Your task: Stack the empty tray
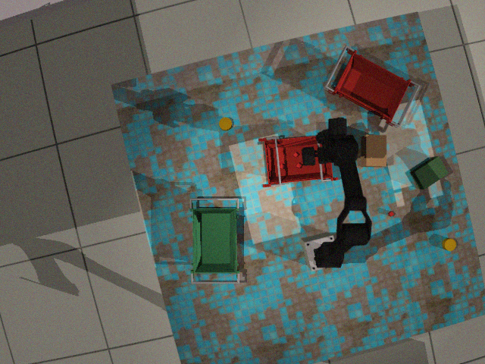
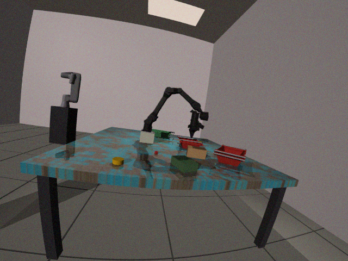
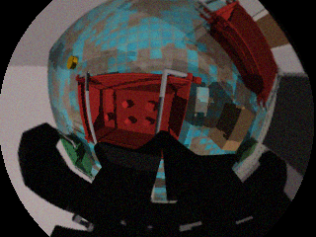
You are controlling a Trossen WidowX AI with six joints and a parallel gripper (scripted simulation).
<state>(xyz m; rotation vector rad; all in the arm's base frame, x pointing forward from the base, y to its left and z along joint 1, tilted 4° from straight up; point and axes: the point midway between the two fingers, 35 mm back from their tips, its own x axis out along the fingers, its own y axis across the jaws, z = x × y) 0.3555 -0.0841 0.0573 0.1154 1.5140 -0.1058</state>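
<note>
The green tray is 210 mm behind my gripper tip, 470 mm to the left of it and 50 mm below it. Also, from my gripper tip: tan box 20 mm behind, 210 mm to the right, 60 mm below; then small red cube 280 mm behind, 230 mm to the right, 80 mm below; then green block 160 mm behind, 420 mm to the right, 70 mm below.
</note>
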